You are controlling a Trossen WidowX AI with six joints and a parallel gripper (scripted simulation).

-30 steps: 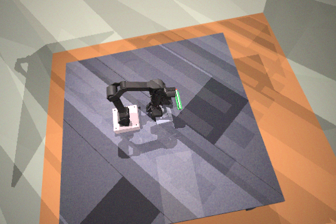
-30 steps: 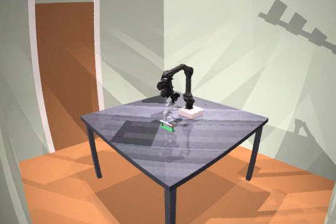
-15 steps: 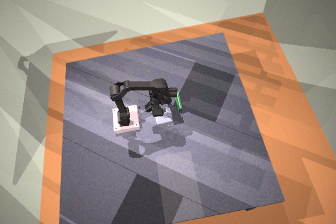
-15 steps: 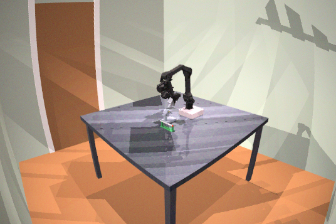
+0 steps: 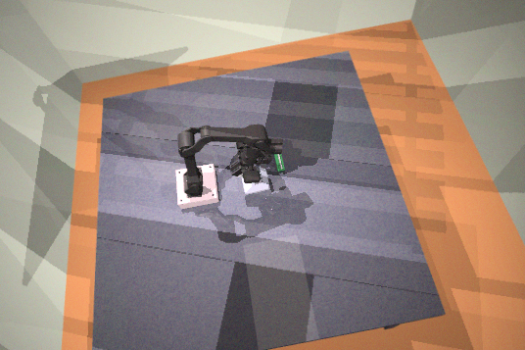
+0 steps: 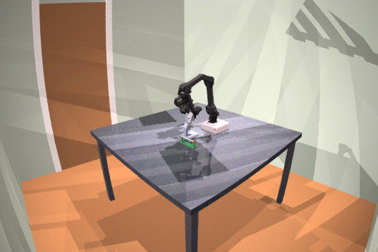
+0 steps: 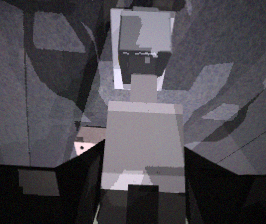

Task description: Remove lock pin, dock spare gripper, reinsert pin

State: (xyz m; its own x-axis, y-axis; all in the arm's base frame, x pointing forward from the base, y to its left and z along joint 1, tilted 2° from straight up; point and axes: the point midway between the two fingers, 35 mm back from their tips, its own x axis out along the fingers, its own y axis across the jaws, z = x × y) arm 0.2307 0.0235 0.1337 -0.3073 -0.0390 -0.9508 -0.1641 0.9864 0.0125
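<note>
Right now my gripper tip is 140 mm short of the green bracket, 130 mm to the right of it and 120 mm above it. The rest, counted from my gripper tip: spare gripper 10 mm ahead, 10 mm above; then grey mount 50 mm ahead, 10 mm to the left, 90 mm below.
</note>
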